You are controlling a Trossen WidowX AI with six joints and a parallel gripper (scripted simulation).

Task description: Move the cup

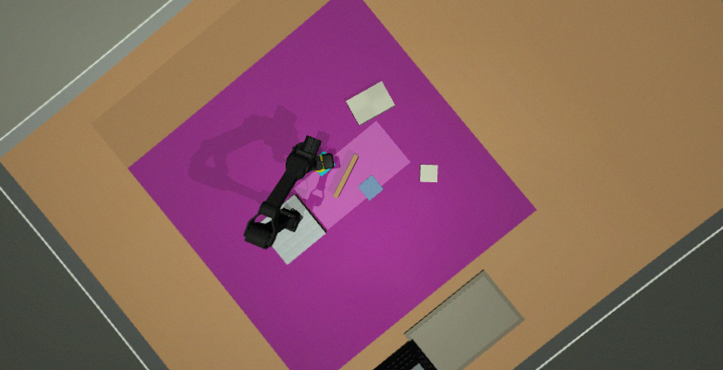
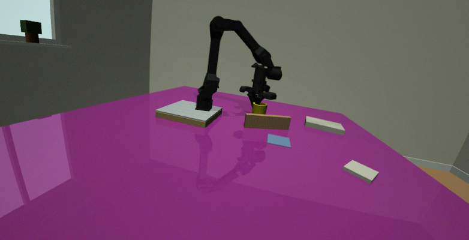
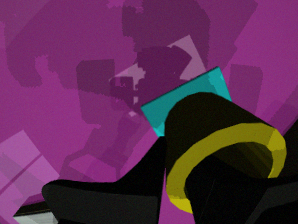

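Now: gripper tip 2 cm to the left of the yellow cup and 2 cm short of it. Round my gripper tip: light-blue pad 26 cm to the right, 8 cm ahead, 5 cm below; cyan pad 5 cm below, 2 cm to the right, 2 cm ahead; wooden plank 14 cm to the right, 5 cm ahead, 2 cm below.
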